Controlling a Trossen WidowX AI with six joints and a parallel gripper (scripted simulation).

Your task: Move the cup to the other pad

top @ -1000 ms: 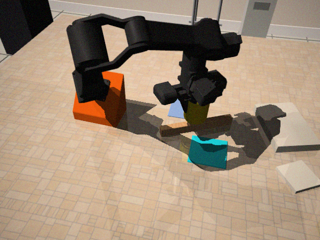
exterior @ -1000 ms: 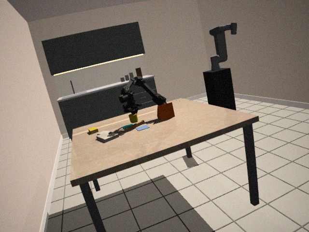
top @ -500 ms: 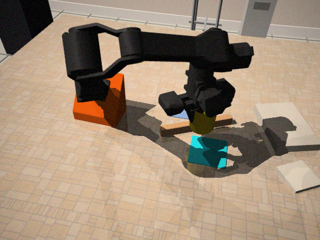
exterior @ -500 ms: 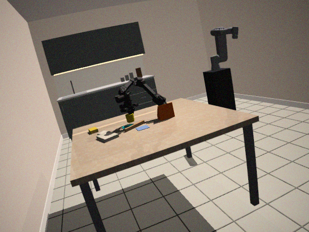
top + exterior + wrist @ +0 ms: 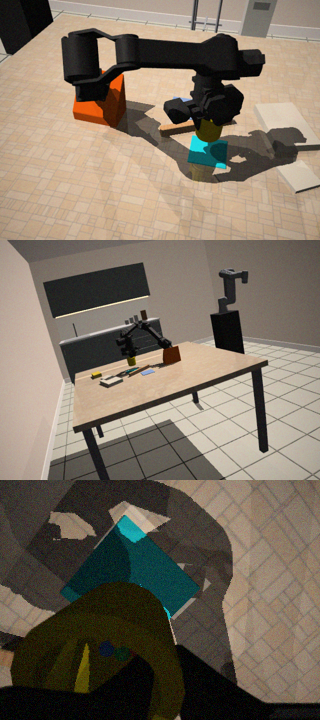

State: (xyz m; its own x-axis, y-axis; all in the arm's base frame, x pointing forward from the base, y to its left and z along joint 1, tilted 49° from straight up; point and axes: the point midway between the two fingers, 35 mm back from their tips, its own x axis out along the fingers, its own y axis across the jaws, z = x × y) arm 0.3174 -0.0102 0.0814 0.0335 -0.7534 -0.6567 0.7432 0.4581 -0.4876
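Now: the cyan pad 100 mm below my gripper tip, 30 mm ahead of it and 10 mm to the left of it. Also, from my gripper tip: light blue pad (170 mm to the left, 100 mm below, 70 mm behind); then cup (20 mm to the left, 20 mm ahead); then wooden bar (90 mm to the left, 80 mm below, 20 mm behind).
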